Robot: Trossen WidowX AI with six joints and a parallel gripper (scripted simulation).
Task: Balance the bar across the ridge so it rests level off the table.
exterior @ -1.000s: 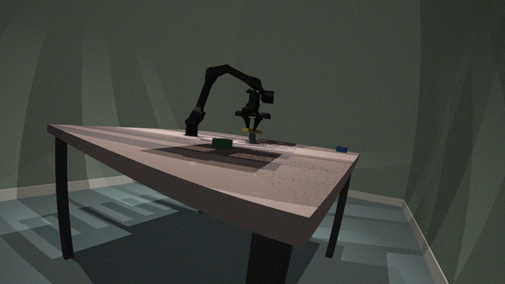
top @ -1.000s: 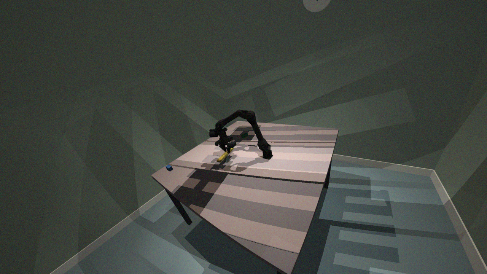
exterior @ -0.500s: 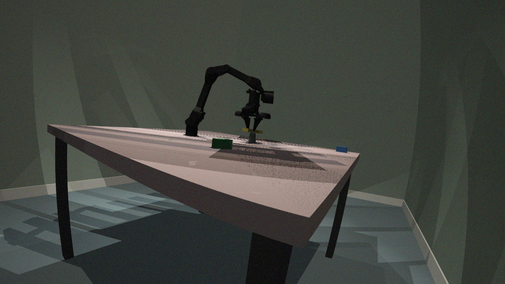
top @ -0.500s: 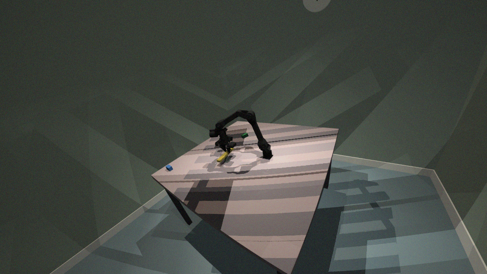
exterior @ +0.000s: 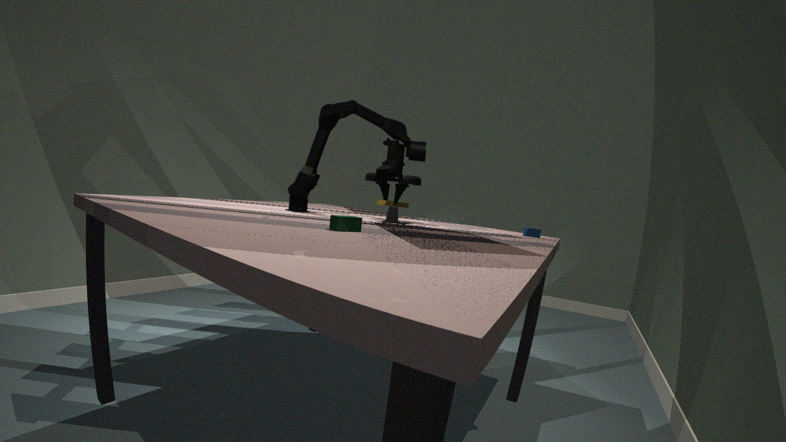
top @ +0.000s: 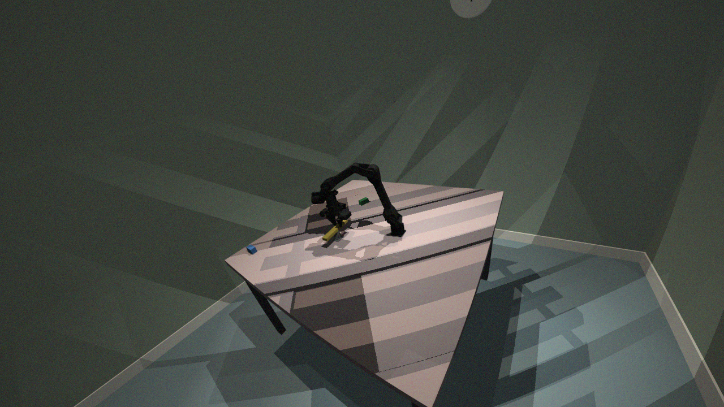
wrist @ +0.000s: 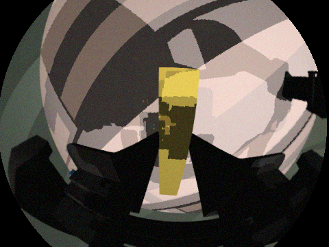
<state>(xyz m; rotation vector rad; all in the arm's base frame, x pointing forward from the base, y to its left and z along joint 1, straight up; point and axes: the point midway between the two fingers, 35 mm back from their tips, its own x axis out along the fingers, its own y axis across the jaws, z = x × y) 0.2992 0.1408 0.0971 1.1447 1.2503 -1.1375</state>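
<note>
The bar lies 30 mm to the left of my gripper tip. The rest, counted from my gripper tip: blue block (440 mm ahead, 360 mm to the left, 50 mm below); green block (120 mm ahead, 390 mm to the right, 50 mm below).
</note>
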